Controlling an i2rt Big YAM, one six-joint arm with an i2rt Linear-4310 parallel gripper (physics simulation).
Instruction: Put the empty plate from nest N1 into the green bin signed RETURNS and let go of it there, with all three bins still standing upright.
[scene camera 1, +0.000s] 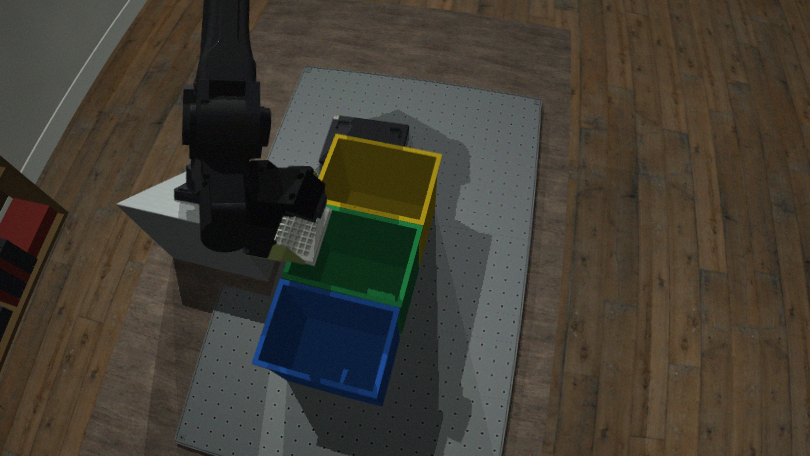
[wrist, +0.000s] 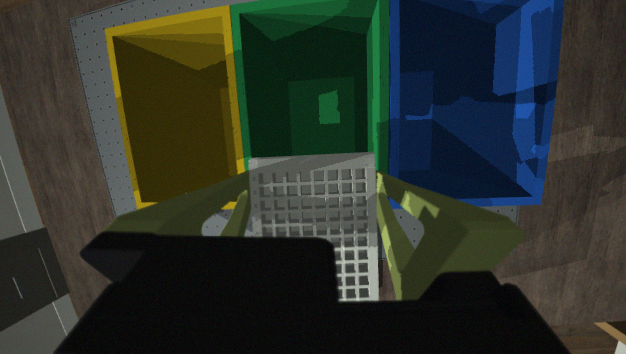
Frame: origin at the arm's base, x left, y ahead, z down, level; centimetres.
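Seen in the pictures: gripper, between the fingertips: (scene camera 1: 312, 234) (wrist: 313, 177).
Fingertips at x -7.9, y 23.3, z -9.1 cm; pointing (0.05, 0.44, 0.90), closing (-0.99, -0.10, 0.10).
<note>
A point is followed by its place in that frame.
A white plate with a grid of square wells (scene camera 1: 299, 235) {x -8.9, y 21.8, z -10.1 cm} (wrist: 315, 200) {x -8.0, y 21.7, z -9.2 cm} is held between the yellow-green fingers of my gripper (wrist: 313, 177) {x -7.9, y 23.3, z -9.1 cm}, which is shut on its two long sides. In the scene view the black gripper body hides part of the plate. The plate is above the near-arm side of the green bin (scene camera 1: 362, 254) {x -2.1, y 27.2, z 10.3 cm} (wrist: 270, 65) {x -2.5, y 36.1, z 2.6 cm}, its front edge over the opening. The green bin stands upright between the yellow bin (scene camera 1: 385, 169) {x 10.9, y 29.1, z 1.7 cm} (wrist: 170, 115) {x 10.8, y 31.3, z 0.3 cm} and the blue bin (scene camera 1: 334, 334) {x -16.9, y 25.5, z 12.4 cm} (wrist: 465, 130) {x -26.6, y 25.7, z 3.9 cm}, which also stand upright. No sign on the bins is readable.
A dark nest (scene camera 1: 371, 130) {x 25.6, y 22.3, z 11.4 cm} lies on the grey perforated board (scene camera 1: 481, 130) {x 30.8, y 44.6, z 12.6 cm} behind the yellow bin. The arm's pale pedestal (scene camera 1: 198, 237) {x -9.4, y 2.3, z -2.3 cm} stands left of the bins. A shelf with red and black things (scene camera 1: 25, 226) is at the far left.
</note>
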